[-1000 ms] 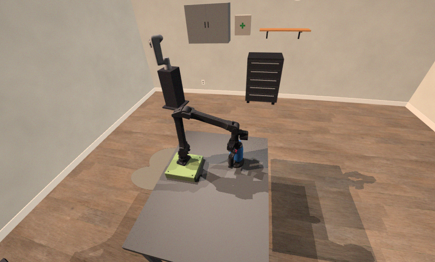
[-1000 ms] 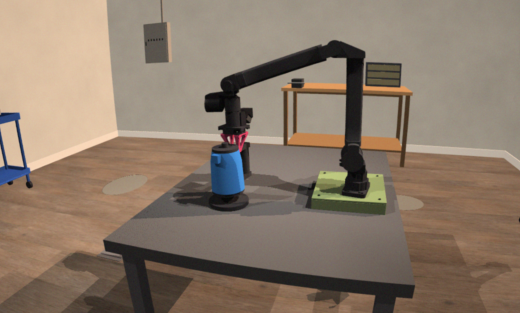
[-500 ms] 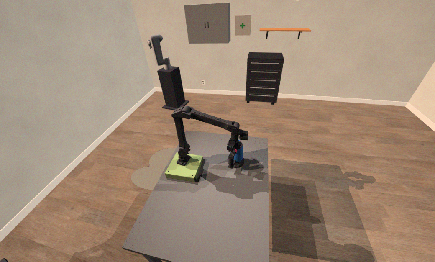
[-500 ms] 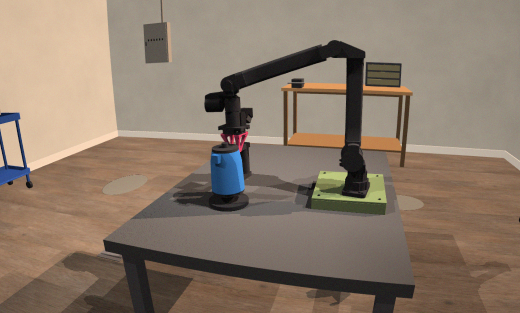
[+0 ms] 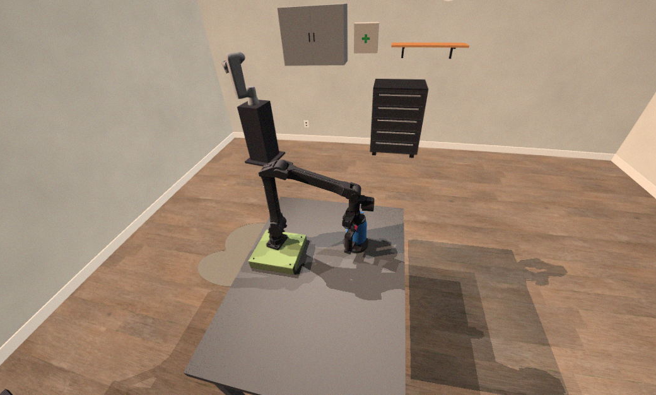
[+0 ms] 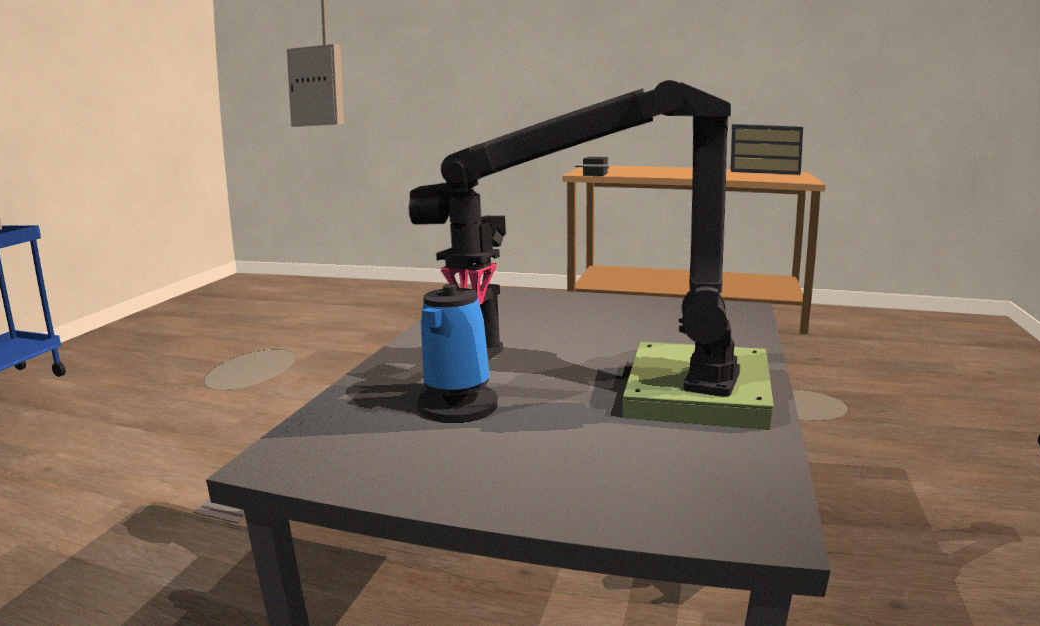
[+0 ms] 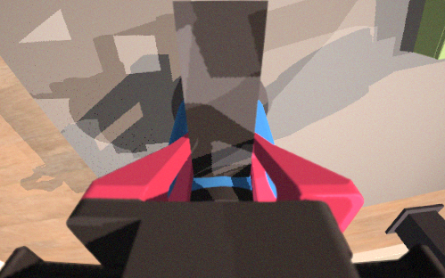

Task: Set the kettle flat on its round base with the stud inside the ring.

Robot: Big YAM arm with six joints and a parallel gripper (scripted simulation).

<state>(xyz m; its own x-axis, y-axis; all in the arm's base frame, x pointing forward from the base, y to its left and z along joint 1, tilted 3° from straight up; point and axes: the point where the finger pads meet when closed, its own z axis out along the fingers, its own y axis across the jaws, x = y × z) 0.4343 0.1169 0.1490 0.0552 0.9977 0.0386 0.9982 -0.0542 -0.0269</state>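
Right now the blue kettle is 3 cm to the left of my hand and 5 cm below it. From my hand the other things lie so: round black base: 6 cm to the left, 18 cm below.
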